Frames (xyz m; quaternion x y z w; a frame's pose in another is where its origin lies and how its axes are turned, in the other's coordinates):
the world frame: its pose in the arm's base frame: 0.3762 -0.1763 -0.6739 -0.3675 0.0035 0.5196 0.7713
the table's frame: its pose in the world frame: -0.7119 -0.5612 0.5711 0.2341 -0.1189 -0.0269 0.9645
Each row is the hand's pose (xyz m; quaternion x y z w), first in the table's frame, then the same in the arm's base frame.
Working: the table's frame: its pose in the arm's base frame: 0.2850 -0.5258 0.3348 -0.1122 0.0234 0.5233 0.8444

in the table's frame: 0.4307 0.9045 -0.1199 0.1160 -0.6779 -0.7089 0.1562
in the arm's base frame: -0.3155 0.2132 0.0012 0.4186 -0.5876 -0.4435 0.5318
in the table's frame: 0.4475 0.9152 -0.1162 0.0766 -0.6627 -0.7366 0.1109
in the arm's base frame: -0.3177 0.2333 0.0004 0.3818 -0.5996 -0.4914 0.5033
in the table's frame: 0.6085 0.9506 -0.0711 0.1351 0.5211 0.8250 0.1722
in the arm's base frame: -0.2800 0.3995 0.0132 0.1586 -0.6073 -0.7251 0.2834
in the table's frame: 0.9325 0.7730 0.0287 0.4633 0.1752 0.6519 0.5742
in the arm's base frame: 0.0163 0.6297 0.0888 0.2504 0.4770 0.8204 0.1916
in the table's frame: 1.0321 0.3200 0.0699 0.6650 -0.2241 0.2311 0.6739
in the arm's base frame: 0.4607 0.5325 0.1880 0.6086 0.2005 0.5574 0.5280
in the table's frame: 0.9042 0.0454 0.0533 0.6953 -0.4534 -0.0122 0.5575
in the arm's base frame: 0.6484 0.2993 0.2372 0.7615 -0.0073 0.3160 0.5658
